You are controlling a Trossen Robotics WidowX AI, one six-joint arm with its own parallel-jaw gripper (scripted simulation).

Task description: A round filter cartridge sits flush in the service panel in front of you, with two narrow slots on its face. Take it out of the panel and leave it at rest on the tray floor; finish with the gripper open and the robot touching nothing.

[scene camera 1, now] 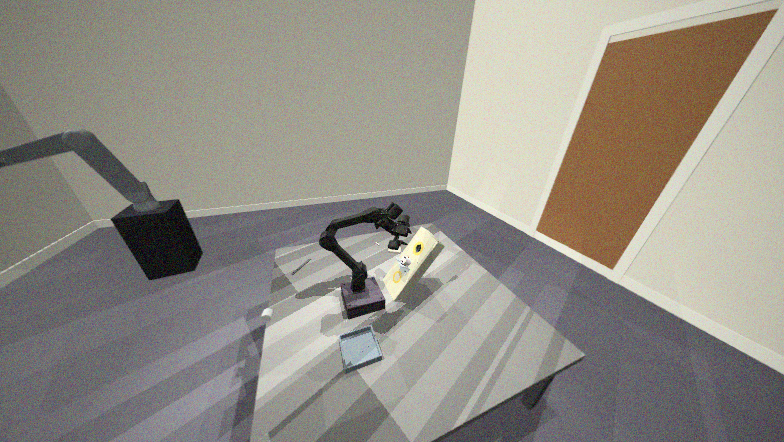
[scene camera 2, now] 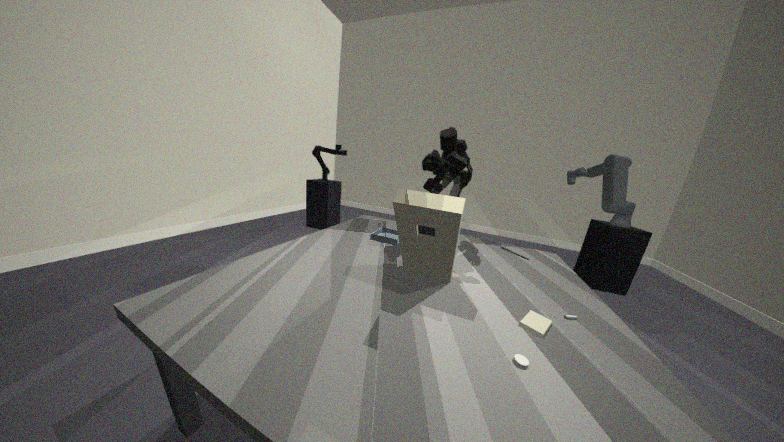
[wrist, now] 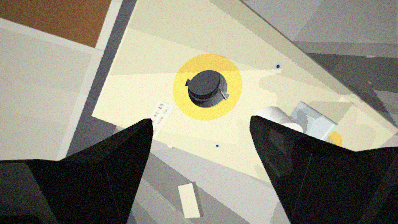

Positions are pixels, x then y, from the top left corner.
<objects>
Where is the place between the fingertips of my gripper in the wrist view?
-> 201, 123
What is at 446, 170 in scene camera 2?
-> My gripper.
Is my gripper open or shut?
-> Open.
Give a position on a cream service panel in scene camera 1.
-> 423, 249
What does my gripper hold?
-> Nothing.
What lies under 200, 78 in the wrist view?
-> A cream service panel.
</objects>
